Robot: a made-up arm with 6 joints. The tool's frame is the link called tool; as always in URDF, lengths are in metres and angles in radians. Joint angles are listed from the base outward. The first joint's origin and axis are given. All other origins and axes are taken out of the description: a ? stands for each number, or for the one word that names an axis. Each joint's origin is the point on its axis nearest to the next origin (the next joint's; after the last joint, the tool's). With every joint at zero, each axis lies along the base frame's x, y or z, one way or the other. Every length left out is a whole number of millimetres.
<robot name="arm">
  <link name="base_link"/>
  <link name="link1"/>
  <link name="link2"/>
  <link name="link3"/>
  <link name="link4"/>
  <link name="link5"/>
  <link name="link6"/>
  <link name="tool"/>
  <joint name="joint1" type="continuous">
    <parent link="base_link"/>
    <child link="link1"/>
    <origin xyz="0 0 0.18"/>
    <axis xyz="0 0 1"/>
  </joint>
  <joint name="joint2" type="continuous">
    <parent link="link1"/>
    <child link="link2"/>
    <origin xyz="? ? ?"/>
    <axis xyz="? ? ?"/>
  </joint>
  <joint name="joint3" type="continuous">
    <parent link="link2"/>
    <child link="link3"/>
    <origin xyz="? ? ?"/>
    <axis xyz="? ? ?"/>
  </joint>
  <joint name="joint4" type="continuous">
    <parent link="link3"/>
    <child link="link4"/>
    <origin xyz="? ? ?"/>
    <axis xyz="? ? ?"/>
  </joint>
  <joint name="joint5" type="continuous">
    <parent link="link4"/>
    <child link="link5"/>
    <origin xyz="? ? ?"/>
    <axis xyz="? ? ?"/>
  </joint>
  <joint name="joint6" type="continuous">
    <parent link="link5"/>
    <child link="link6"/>
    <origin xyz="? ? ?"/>
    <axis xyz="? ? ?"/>
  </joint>
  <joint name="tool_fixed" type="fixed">
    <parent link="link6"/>
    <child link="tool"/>
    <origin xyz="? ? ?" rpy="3.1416 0 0"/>
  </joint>
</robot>
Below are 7 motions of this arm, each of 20 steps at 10 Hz.
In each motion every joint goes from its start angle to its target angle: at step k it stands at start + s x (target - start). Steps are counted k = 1, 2, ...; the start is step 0. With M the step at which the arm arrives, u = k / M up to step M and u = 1 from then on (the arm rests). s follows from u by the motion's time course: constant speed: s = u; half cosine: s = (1 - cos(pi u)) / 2; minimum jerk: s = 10 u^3 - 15 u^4 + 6 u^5.
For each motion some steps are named. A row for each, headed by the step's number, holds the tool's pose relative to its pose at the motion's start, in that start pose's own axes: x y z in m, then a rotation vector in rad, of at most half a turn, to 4 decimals.
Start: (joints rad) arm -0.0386 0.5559 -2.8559 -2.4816 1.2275 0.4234
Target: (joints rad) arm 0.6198 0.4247 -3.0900 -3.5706 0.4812 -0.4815
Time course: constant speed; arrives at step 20
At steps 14, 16, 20:
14: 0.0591 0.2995 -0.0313 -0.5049 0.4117 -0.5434
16: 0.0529 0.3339 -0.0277 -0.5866 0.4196 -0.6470
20: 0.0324 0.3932 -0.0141 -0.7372 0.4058 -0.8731

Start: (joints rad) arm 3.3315 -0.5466 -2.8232 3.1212 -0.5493 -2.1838
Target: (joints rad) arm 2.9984 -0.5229 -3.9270 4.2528 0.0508 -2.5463
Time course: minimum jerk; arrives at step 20
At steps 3, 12, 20:
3: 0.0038 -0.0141 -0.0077 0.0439 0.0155 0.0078
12: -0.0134 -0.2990 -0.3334 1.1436 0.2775 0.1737
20: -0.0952 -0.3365 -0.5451 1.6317 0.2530 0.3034

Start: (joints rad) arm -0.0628 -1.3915 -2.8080 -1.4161 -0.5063 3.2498
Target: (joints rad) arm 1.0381 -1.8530 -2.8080 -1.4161 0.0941 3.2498
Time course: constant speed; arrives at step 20
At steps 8, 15, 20:
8: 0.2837 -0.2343 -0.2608 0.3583 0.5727 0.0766
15: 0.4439 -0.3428 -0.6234 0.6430 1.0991 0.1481
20: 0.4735 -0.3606 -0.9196 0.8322 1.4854 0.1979

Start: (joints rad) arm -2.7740 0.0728 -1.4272 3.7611 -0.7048 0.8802
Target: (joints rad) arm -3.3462 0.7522 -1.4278 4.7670 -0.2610 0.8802
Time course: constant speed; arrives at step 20
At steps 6, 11, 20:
6: -0.1338 -0.0540 0.0847 -0.0774 -0.0614 0.4393
11: -0.2523 -0.1293 0.1352 -0.1530 -0.1700 0.8228
20: -0.4435 -0.3402 0.1801 -0.2849 -0.4791 1.5311

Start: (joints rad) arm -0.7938 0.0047 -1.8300 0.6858 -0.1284 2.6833
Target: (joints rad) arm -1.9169 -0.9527 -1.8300 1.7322 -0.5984 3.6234
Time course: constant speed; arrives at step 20
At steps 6, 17, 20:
6: -0.2335 -0.1042 -0.1915 0.2061 -0.5291 0.4511
17: -0.3756 0.0814 -0.5964 -0.1970 -1.4755 0.9673
20: -0.3402 0.1866 -0.6586 -0.4601 -1.6219 1.0379

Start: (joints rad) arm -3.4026 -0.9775 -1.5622 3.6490 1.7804 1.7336
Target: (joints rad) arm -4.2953 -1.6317 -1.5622 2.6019 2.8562 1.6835
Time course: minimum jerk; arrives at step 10
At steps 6, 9, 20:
6: 0.3977 0.2636 -0.0009 -0.9228 1.3641 0.5539
9: 0.5134 0.3691 -0.1741 -1.1132 1.8923 1.1310
20: 0.5154 0.3717 -0.1796 -1.1149 1.9052 1.1502

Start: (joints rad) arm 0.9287 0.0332 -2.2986 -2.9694 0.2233 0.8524
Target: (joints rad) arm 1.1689 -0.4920 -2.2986 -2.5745 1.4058 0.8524
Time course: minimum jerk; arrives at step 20
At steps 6, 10, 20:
6: -0.0383 0.0900 -0.0046 -0.2137 -0.1668 0.1008
10: -0.1436 0.2579 -0.0542 -0.6077 -0.5470 0.3298
20: -0.3368 0.4198 -0.2135 -1.0386 -1.2063 0.7047

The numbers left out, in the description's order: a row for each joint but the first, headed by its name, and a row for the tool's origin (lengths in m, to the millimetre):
joint2: xyz 0 0 0, axis 0 1 0
joint3: xyz 0.071 0 0.377, axis 0 1 0
joint4: xyz 0.113 0 -0.5, axis 0 0 -1
joint5: xyz 0 0 0, axis 0 1 0
joint6: xyz 0.06 0 -0.076, axis 0 0 -1
tool: xyz 0 0 0

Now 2 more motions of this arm.
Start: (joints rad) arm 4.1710 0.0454 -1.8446 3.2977 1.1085 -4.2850
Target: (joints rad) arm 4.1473 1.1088 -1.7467 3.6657 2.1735 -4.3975
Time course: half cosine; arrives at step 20
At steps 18, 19, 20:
18: -0.3334 -0.2706 -0.7321 -0.0589 -0.2895 -0.5040
19: -0.3355 -0.2679 -0.7483 -0.0577 -0.2894 -0.5190
20: -0.3362 -0.2669 -0.7537 -0.0573 -0.2894 -0.5241

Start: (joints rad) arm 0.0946 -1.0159 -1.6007 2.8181 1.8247 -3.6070
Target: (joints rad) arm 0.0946 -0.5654 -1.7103 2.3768 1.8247 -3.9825
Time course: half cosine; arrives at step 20
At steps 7, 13, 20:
7: -0.0251 -0.0472 -0.0745 0.1363 -0.0218 -0.0384
13: -0.0462 -0.1200 -0.2098 0.3550 -0.0231 -0.0778
20: -0.0458 -0.1591 -0.2961 0.4776 -0.0036 -0.0864

